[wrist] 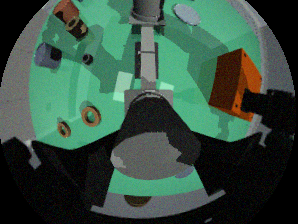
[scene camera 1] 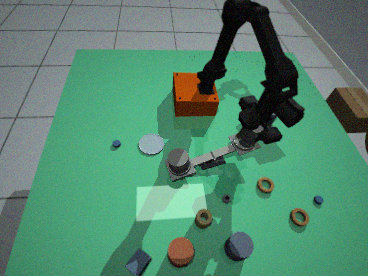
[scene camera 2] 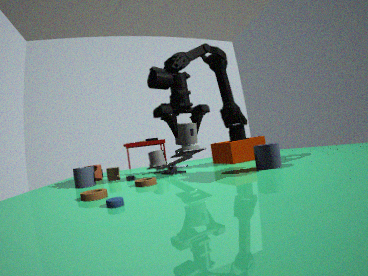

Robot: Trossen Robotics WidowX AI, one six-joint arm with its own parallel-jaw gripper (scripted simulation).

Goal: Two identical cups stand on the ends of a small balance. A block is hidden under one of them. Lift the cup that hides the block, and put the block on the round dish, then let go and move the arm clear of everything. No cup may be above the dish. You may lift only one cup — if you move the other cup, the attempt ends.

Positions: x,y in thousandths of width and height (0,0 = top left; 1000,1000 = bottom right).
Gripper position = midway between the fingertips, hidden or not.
My gripper (scene camera 2: 507,495) holds a grey cup (wrist: 518,641). Also in view: a balance beam (scene camera 1: 656,542).
The balance beam is seen too in the wrist view (wrist: 495,252). My gripper is seen too in the wrist view (wrist: 512,592) and in scene camera 1 (scene camera 1: 681,484).
